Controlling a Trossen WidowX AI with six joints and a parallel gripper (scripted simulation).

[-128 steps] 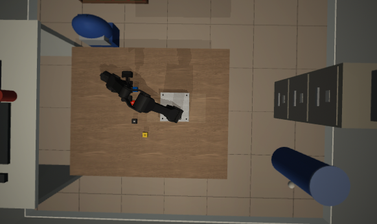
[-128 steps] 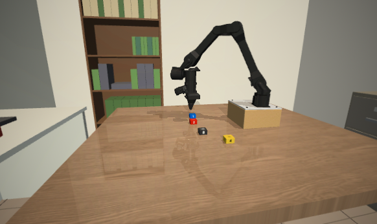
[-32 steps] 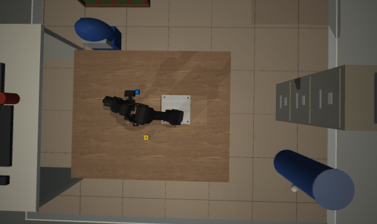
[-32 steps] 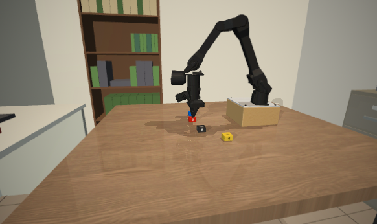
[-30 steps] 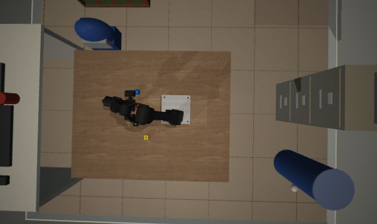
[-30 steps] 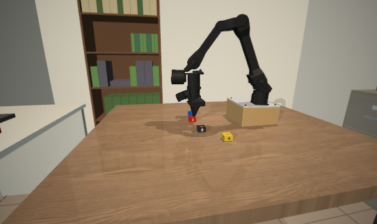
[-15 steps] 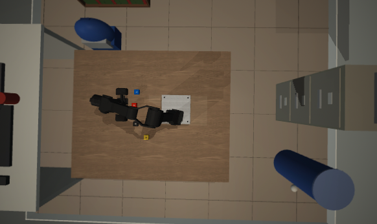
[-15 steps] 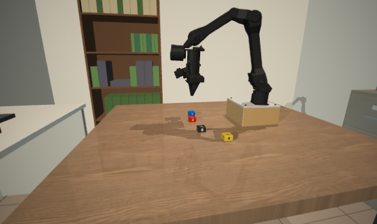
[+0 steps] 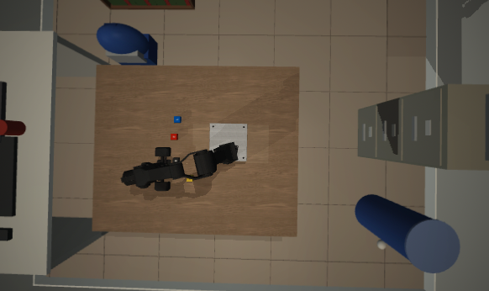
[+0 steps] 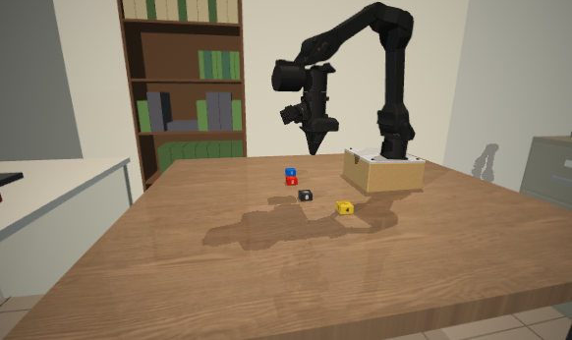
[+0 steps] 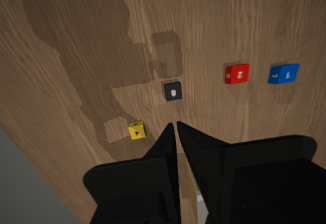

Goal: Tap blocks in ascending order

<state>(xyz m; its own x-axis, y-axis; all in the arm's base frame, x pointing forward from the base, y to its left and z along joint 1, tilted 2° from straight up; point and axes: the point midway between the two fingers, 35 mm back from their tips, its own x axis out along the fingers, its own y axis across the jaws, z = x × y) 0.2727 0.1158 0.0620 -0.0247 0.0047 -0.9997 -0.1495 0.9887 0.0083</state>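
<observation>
The yellow block is 12 cm below my gripper tip, 7 cm to the left of it and 7 cm behind it. Also, from my gripper tip: blue block: 23 cm to the right, 12 cm below, 4 cm ahead; then red block: 14 cm to the right, 12 cm below, 4 cm ahead; then black block: 12 cm below, 1 cm to the right, 1 cm ahead.
</observation>
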